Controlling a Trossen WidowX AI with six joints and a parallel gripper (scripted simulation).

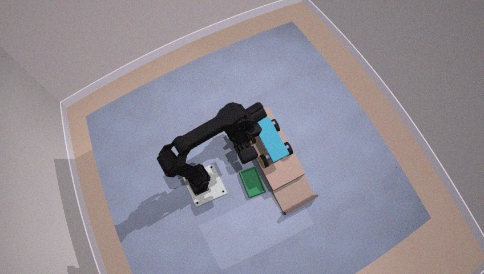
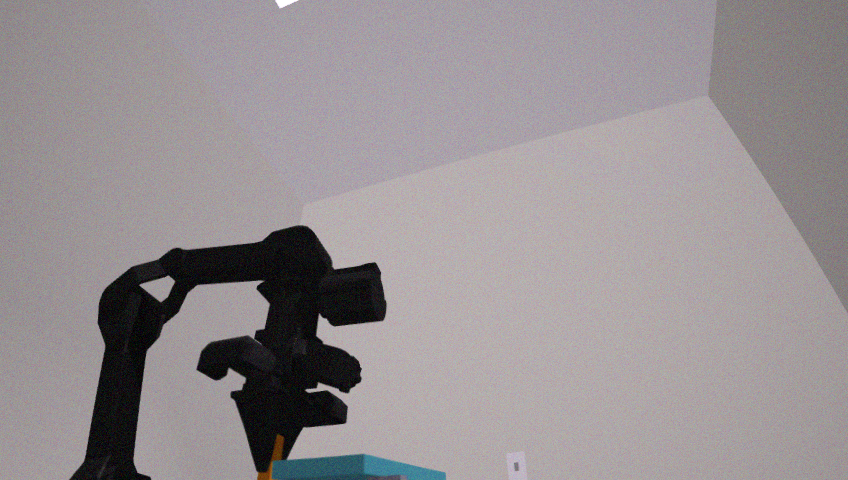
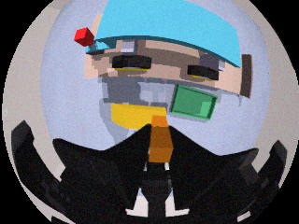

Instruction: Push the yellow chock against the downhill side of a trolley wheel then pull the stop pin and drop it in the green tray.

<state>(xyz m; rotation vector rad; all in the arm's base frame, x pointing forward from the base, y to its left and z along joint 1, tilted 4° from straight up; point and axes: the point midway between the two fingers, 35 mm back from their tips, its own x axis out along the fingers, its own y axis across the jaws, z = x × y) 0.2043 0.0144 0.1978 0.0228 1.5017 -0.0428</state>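
Now: gripper tip 100 mm short of the red-headed stop pin, 100 mm to the right of it and 30 mm above it. Round my gripper tip: cyan trolley: 120 mm ahead, 20 mm to the right, 50 mm below; then ramp: 120 mm ahead, 20 mm to the right, 120 mm below; then green tray: 10 mm behind, 100 mm to the right, 170 mm below.
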